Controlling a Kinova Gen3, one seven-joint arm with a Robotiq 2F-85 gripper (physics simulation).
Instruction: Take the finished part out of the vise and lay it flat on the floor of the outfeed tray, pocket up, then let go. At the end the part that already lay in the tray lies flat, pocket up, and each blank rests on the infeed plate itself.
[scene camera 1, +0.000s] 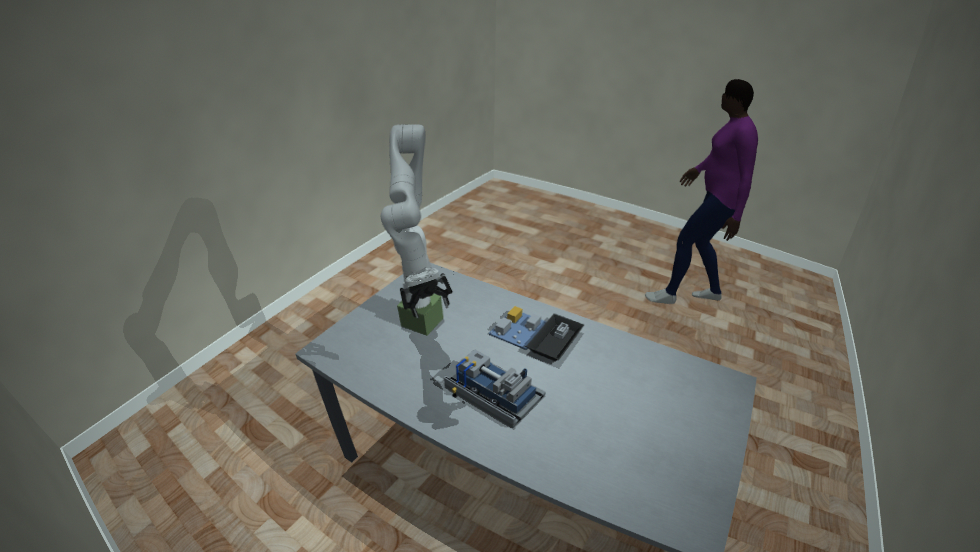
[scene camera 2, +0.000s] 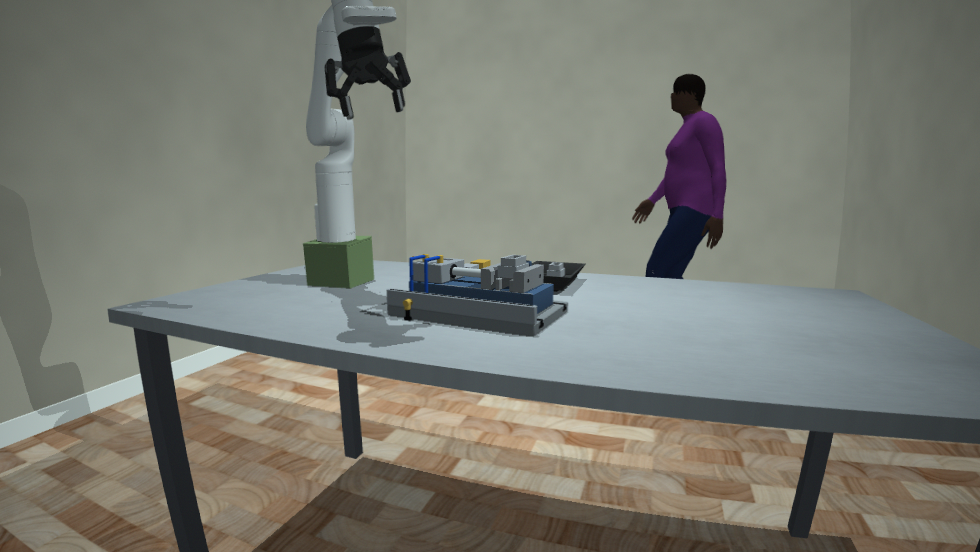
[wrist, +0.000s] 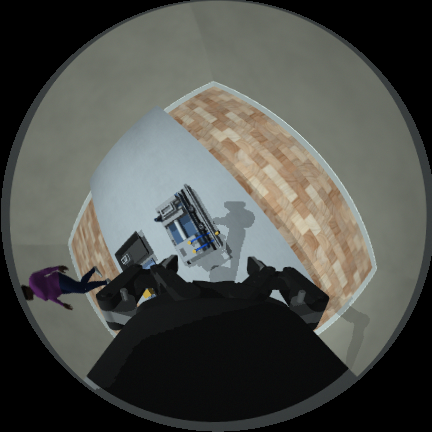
Labels:
gripper: scene camera 1 432, 311; scene camera 2; wrist
same spot on gripper: (wrist: 161, 277) = (scene camera 2: 388, 70)

